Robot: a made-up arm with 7 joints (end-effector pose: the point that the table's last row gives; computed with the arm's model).
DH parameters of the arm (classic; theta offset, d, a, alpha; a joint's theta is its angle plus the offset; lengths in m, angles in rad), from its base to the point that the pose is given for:
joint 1: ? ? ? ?
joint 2: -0.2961 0 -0.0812 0
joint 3: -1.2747 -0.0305 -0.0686 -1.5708
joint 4: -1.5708 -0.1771 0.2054 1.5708
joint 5: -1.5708 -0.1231 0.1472 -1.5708
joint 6: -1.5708 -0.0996 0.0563 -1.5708
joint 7: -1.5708 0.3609 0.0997 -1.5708
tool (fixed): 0 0.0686 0 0
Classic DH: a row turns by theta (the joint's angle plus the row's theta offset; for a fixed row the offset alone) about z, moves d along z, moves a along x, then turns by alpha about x.
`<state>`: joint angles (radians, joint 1 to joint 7).
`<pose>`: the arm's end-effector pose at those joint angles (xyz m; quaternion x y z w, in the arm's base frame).
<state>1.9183 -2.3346 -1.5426 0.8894 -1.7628 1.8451 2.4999</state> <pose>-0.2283 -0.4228 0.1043 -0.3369 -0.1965 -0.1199 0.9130</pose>
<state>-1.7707 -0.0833 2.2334 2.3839 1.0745 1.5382 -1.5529</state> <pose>0.0968 0.5698 -0.5396 0.0125 -0.2071 -0.9510 0.2290</pose>
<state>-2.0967 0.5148 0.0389 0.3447 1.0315 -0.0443 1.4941</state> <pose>-0.6279 -0.2226 -0.6094 -0.1948 -0.7628 -0.4284 0.4435</pose>
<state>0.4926 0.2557 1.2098 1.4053 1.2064 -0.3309 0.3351</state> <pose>-0.0458 0.5229 -0.6410 0.7448 0.1228 0.6311 0.1787</pose>
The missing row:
joint 1: 1.5708 -0.2336 0.0988 1.5708
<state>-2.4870 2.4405 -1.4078 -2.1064 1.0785 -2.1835 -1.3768</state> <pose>0.1933 0.2039 -0.3894 0.0933 0.0442 0.5299 0.8417</pose>
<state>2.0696 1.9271 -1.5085 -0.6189 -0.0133 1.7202 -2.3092</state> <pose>-0.1702 0.2660 -0.6387 0.1842 -0.3117 -0.7797 0.5108</pose>
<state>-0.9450 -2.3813 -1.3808 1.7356 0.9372 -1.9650 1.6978</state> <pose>0.3514 0.1036 -0.3791 -0.1692 0.9584 0.0364 0.2270</pose>
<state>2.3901 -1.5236 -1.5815 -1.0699 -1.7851 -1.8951 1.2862</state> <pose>-0.1400 -0.1513 -0.6169 -0.1013 0.8293 0.4717 0.2819</pose>
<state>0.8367 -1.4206 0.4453 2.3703 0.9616 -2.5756 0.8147</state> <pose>-0.1716 0.0864 0.0176 -0.2001 0.2081 0.9492 0.1255</pose>
